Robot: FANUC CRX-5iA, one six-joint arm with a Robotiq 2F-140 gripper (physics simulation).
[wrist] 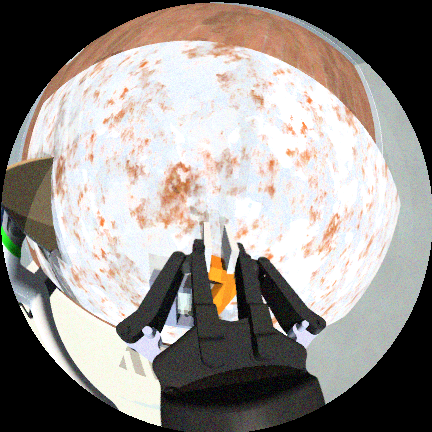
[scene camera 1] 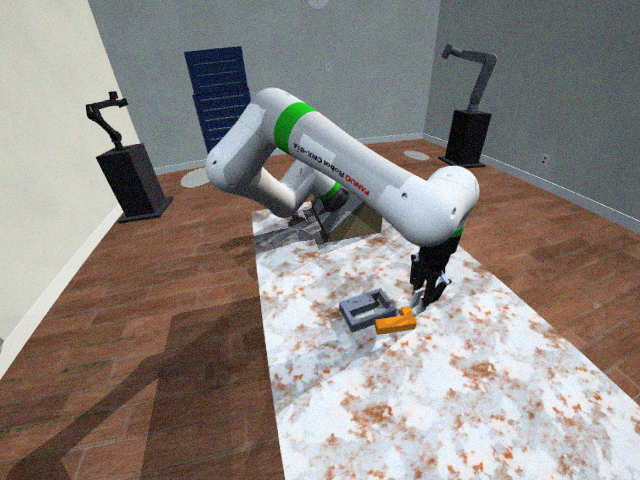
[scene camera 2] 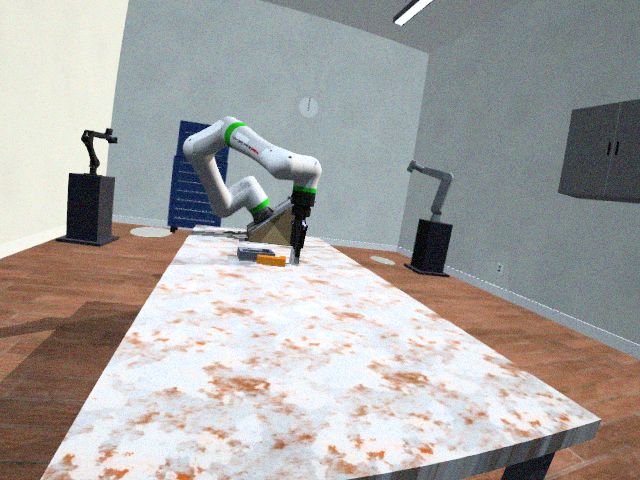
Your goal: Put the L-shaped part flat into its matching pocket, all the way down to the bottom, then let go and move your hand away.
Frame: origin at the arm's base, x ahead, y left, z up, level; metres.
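Seen in the pictures: gripper, fingertip midpoint: [wrist: 214,232] [scene camera 1: 417,308] [scene camera 2: 293,264]; arm's base, link origin: [scene camera 1: 338,197] [scene camera 2: 266,217].
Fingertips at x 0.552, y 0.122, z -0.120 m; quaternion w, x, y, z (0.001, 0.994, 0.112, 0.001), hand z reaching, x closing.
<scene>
Pixels of each thing's top centre, then the offset from my fingertips to it. Level surfaces: height alone.
- orange L-shaped part, top centre: [wrist: 215,295] [scene camera 1: 394,316] [scene camera 2: 271,256] dy -0.093, dx +0.033, dz +0.030 m
- grey pocket block, top centre: [wrist: 176,311] [scene camera 1: 367,305] [scene camera 2: 256,250] dy -0.156, dx -0.018, dz +0.037 m
- marbled table, surface height: dz +0.000 m
The orange L-shaped part [scene camera 1: 395,324] [scene camera 2: 270,260] [wrist: 225,290] lies flat on the table beside the grey pocket block [scene camera 1: 345,314] [scene camera 2: 255,254], outside its pocket. In the wrist view, the block is mostly hidden behind a finger. My gripper [scene camera 1: 421,304] [scene camera 2: 295,260] [wrist: 214,232] points down, low over the table, next to the part's short-leg end. Its fingers are nearly together, with a narrow gap and nothing seen held between the tips. In the wrist view, the fingers stand in front of the part and cover its sides. Contact between finger and part is unclear.
The arm's wedge-shaped base mount [scene camera 1: 361,222] [scene camera 2: 273,232] [wrist: 30,197] stands at the far end of the marbled table [scene camera 1: 413,413] [scene camera 2: 310,361] [wrist: 200,100]. A blue cabinet [scene camera 1: 219,98] [scene camera 2: 196,191] and two small arms on dark pedestals [scene camera 1: 131,180] [scene camera 1: 467,136] stand beyond the table.
</scene>
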